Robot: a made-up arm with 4 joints. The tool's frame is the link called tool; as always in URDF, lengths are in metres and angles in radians. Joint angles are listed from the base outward.
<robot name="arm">
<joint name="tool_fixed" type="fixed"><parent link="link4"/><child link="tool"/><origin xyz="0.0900 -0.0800 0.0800" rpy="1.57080 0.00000 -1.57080"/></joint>
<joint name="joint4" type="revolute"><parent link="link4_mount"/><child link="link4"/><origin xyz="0.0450 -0.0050 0.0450" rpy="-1.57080 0.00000 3.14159"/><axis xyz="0 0 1"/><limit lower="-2.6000" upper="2.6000"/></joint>
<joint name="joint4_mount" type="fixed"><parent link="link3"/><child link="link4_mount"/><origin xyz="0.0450 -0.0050 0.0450"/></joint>
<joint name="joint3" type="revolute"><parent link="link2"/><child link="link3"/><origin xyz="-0.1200 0.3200 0.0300" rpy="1.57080 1.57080 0.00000"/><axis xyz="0 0 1"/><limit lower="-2.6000" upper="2.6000"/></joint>
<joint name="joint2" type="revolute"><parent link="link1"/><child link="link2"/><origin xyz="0.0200 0.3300 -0.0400" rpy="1.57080 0.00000 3.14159"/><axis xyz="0 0 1"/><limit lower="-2.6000" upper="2.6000"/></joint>
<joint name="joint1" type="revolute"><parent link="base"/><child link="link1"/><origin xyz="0.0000 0.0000 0.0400" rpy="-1.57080 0.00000 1.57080"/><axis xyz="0 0 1"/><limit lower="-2.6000" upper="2.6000"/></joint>
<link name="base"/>
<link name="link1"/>
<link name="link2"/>
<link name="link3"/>
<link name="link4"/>
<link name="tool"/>
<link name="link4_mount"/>
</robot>
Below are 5 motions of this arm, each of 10 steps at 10 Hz.
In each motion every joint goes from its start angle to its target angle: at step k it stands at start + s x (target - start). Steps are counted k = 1, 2, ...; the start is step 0. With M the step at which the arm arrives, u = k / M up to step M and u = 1 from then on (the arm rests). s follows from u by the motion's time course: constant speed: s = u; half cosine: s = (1 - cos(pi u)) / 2; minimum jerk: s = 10 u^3 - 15 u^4 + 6 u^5.
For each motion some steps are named. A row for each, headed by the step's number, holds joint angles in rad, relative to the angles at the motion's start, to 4 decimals.
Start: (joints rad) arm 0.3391 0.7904 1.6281 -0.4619
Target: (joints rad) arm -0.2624 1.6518 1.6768 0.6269
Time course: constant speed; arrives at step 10
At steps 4, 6, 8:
4: -0.2406 0.3446 0.0195 0.4355
6: -0.3609 0.5168 0.0292 0.6533
8: -0.4812 0.6891 0.0390 0.8710

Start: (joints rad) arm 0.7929 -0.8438 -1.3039 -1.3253
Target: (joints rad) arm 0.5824 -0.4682 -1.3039 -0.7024
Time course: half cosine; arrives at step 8
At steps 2, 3, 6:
2: -0.0308 0.0550 0.0000 0.0912
3: -0.0650 0.1159 0.0000 0.1923
6: -0.1797 0.3206 0.0000 0.5317

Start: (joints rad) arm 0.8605 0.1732 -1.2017 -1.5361
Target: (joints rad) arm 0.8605 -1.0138 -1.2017 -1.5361
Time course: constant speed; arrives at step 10
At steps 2, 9, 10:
2: 0.0000 -0.2374 0.0000 0.0000
9: 0.0000 -1.0683 0.0000 0.0000
10: 0.0000 -1.1870 0.0000 0.0000

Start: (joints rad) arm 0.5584 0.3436 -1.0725 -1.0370
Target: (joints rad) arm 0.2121 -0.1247 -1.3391 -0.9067
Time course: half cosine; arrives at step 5
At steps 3, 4, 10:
3: -0.2267 -0.3065 -0.1745 0.0853
4: -0.3132 -0.4236 -0.2411 0.1179
10: -0.3463 -0.4683 -0.2666 0.1303

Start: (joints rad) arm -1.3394 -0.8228 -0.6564 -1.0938
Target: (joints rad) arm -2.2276 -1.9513 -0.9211 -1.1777
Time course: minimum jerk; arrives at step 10
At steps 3, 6, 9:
3: -0.1448 -0.1840 -0.0432 -0.0137
6: -0.6062 -0.7703 -0.1807 -0.0573
9: -0.8806 -1.1188 -0.2624 -0.0832

